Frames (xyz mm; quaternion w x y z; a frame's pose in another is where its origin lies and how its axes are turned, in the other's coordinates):
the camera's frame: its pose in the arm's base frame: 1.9 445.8 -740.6 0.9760 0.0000 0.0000 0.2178
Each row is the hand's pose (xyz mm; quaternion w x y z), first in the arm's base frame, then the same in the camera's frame.
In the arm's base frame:
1: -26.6 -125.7 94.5 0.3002 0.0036 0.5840 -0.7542
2: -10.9 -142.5 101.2 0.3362 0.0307 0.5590 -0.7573
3: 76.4 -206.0 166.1 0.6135 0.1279 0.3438 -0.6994
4: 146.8 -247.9 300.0 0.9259 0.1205 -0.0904 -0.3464
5: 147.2 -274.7 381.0 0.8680 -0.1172 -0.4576 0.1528
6: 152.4 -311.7 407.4 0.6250 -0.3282 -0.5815 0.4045
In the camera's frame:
1: -268.8 -505.2 835.1 0.1287 0.1307 0.5692 -0.8015
2: -261.7 -527.0 841.8 0.1632 0.1517 0.5389 -0.8124
3: -209.7 -621.6 906.7 0.4464 0.1997 0.3077 -0.8162
4: -163.8 -689.5 1040.6 0.8282 0.0979 -0.1145 -0.5398
5: -174.8 -713.9 1121.6 0.8805 -0.2141 -0.4211 -0.0399
6: -185.8 -749.6 1148.0 0.6981 -0.4469 -0.4960 0.2587

